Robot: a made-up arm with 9 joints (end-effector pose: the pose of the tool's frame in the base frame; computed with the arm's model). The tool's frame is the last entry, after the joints. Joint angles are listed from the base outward.
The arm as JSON. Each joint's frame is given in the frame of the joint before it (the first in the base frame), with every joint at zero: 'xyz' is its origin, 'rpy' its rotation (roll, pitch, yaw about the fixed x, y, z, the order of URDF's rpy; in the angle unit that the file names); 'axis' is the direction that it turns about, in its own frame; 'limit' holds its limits. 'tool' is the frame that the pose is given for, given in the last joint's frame.
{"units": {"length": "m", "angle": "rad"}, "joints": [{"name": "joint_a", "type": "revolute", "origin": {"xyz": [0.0, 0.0, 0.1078], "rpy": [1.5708, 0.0, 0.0]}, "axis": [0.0, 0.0, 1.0], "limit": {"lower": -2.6, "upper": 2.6}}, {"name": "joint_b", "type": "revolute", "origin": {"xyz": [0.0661, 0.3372, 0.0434], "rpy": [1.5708, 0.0, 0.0]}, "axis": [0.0, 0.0, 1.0], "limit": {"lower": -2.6, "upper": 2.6}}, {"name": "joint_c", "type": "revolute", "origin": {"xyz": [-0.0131, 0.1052, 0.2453], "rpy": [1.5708, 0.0, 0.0]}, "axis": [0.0, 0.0, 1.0], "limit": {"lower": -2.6, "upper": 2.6}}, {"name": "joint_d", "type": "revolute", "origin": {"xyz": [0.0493, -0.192, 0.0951], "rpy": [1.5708, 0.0, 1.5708]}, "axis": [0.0, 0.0, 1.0], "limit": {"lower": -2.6, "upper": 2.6}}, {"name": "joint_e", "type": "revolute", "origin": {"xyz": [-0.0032, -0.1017, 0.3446], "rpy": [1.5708, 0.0, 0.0]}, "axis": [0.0, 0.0, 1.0], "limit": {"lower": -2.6, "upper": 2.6}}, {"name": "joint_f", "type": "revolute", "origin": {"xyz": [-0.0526, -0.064, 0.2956], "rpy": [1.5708, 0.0, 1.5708]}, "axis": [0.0, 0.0, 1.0], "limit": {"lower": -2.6, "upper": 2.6}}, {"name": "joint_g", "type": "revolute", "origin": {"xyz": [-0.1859, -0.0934, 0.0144], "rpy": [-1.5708, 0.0, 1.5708]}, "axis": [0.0, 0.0, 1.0], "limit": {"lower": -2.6, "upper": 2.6}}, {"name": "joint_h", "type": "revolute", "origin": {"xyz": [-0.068, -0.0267, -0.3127], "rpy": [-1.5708, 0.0, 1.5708]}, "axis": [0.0, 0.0, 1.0], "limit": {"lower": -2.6, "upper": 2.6}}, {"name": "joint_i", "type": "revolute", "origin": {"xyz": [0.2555, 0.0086, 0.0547], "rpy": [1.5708, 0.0, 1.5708]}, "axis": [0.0, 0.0, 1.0], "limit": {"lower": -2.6, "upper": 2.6}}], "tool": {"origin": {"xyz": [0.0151, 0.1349, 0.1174], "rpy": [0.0, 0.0, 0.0]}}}
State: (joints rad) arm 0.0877 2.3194 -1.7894 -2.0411 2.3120 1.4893 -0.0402 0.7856 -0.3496
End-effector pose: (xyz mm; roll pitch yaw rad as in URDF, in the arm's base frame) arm 971.4 318.1 109.8 -2.6009 -0.6729 0.1110
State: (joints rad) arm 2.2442 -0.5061 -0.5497 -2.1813 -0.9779 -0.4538 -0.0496 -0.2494 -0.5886
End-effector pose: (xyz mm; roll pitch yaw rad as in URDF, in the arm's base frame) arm -652.2 454.1 96.1 1.3935 0.1093 -2.8576
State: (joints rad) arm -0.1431 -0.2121 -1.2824 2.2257 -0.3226 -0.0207 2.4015 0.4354 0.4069
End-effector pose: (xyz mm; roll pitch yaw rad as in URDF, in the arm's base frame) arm -49.9 400.8 715.3 -0.7514 -0.6888 0.9238
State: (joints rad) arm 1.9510 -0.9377 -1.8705 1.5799 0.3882 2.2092 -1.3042 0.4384 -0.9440
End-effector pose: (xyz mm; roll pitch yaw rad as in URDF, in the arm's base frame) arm -310.4 245.7 454.9 1.1823 0.5441 1.5476
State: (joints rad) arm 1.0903 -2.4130 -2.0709 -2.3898 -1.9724 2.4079 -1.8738 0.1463 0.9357
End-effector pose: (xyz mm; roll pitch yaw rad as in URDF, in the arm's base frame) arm -435.7 -602.1 547.7 2.0594 -0.5293 -2.4094
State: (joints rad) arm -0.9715 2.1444 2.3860 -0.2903 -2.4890 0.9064 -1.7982 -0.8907 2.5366
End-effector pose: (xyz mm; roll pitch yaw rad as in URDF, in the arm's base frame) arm -509.5 230.8 -211.6 -3.0413 0.5666 0.4868
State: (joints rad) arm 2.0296 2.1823 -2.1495 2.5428 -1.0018 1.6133 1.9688 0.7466 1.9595
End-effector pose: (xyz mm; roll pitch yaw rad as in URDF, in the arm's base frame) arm -732.4 -238.0 698.1 0.4200 -0.4346 -0.0442
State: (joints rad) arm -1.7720 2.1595 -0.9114 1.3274 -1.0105 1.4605 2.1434 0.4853 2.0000
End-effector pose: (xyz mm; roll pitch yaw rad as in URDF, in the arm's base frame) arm 125.5 -628.2 141.0 -1.9574 0.5280 2.4719
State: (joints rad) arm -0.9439 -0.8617 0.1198 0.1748 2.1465 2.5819 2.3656 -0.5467 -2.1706
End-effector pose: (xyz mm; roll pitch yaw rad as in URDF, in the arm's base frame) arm 808.5 -79.7 -508.9 -1.3583 -0.6143 -1.7969
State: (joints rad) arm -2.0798 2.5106 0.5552 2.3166 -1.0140 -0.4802 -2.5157 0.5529 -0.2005
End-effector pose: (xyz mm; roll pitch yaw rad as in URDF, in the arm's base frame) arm -112.2 -793.0 198.0 2.4866 -0.6341 -0.3080
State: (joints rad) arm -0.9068 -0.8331 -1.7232 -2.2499 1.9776 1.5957 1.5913 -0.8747 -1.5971
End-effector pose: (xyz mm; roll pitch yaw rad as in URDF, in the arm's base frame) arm -4.6 61.7 720.9 2.5704 0.8004 -2.7240
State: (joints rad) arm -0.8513 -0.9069 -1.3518 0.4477 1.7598 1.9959 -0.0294 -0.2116 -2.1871
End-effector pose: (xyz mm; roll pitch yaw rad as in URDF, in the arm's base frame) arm 404.7 -246.2 -255.3 -2.1414 -0.7343 1.9787
